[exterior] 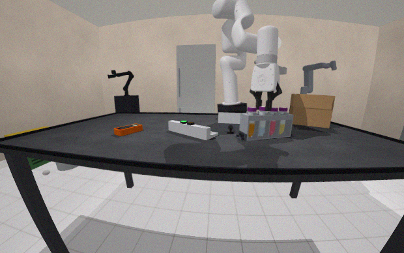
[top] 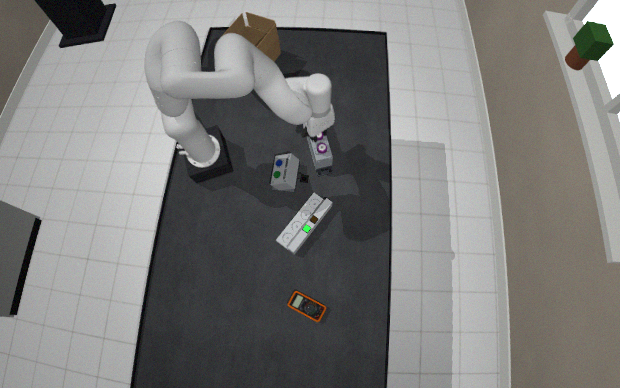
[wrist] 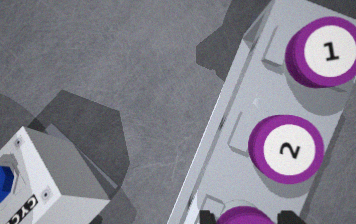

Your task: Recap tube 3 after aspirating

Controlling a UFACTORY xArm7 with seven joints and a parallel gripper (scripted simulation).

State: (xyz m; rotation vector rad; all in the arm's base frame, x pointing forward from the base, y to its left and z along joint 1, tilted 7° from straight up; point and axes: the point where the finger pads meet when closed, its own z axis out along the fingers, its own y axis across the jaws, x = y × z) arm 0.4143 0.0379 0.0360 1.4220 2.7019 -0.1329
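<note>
The purple cap is 1 cm below my hand. The rest, counted from my hand: blue cycle key 14 cm behind, 8 cm to the right, 6 cm below; green ready key 15 cm behind, 12 cm to the right, 6 cm below; key housing 13 cm behind, 10 cm to the right, 8 cm below.
</note>
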